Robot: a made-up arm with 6 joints.
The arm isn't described. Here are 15 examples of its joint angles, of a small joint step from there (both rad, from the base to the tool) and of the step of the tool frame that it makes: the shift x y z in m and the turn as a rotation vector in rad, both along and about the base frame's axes.
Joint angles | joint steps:
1: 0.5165 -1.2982 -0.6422 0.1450 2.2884 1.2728 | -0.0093 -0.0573 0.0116 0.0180 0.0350 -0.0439
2: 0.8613 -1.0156 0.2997 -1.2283 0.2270 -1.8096 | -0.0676 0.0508 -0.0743 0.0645 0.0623 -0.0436
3: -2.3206 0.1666 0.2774 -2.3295 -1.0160 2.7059 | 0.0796 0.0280 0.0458 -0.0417 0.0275 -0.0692
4: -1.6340 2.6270 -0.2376 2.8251 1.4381 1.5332 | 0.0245 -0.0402 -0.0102 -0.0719 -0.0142 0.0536
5: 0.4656 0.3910 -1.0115 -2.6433 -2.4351 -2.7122 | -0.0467 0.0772 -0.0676 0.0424 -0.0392 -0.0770
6: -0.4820 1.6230 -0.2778 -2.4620 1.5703 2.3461 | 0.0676 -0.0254 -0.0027 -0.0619 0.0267 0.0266
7: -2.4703 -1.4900 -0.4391 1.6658 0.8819 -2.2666 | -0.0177 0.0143 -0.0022 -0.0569 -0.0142 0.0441
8: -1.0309 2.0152 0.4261 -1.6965 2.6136 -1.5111 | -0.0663 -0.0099 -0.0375 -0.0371 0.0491 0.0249
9: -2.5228 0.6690 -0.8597 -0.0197 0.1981 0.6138 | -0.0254 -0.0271 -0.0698 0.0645 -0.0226 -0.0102
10: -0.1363 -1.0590 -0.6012 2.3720 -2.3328 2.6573 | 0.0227 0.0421 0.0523 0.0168 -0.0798 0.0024
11: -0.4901 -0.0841 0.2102 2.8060 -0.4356 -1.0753 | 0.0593 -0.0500 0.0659 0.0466 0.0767 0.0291
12: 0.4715 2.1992 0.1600 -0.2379 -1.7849 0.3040 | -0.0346 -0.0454 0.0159 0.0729 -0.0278 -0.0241
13: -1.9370 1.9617 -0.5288 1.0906 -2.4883 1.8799 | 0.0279 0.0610 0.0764 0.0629 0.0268 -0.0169
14: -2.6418 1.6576 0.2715 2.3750 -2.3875 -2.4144 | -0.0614 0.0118 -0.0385 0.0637 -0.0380 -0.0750
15: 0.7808 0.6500 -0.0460 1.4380 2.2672 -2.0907 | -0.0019 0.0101 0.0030 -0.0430 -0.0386 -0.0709
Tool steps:
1: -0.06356 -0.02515 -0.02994 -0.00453 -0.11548 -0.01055
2: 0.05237 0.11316 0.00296 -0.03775 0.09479 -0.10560
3: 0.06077 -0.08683 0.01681 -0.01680 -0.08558 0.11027
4: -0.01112 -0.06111 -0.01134 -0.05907 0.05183 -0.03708
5: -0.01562 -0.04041 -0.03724 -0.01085 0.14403 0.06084
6: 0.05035 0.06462 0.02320 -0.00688 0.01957 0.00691
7: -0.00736 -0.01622 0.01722 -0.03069 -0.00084 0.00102
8: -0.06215 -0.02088 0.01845 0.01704 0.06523 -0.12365
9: 0.03575 0.05311 0.02573 0.03681 -0.05395 0.02911
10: 0.02153 -0.01274 0.05953 0.00322 -0.06775 -0.03437
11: -0.09140 0.08912 0.07684 -0.08320 -0.00270 0.04600
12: 0.09547 0.01421 0.02294 0.02850 -0.01871 0.04375
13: 0.04302 0.00391 -0.09408 -0.05913 -0.05524 0.05901
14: -0.00382 0.10710 -0.03304 0.00117 0.01370 0.05827
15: 0.01465 -0.00419 -0.01433 -0.06190 0.03390 -0.02364
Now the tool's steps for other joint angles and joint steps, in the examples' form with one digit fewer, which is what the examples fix.
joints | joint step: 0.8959 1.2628 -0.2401 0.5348 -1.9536 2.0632 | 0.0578 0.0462 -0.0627 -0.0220 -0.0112 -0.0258
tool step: -0.1116 -0.0011 -0.0825 -0.1009 0.0433 0.0452
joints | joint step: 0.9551 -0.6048 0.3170 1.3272 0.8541 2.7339 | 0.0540 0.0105 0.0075 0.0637 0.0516 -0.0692
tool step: 0.0200 0.0078 0.0121 -0.0707 -0.0261 0.0757
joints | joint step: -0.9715 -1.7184 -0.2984 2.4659 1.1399 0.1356 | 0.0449 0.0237 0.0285 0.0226 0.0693 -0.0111
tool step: -0.0568 -0.0259 0.0356 0.0240 0.0627 0.0319
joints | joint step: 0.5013 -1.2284 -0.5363 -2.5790 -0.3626 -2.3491 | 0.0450 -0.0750 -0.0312 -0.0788 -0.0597 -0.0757
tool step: -0.0527 -0.0444 -0.0589 0.1067 -0.0319 0.1839
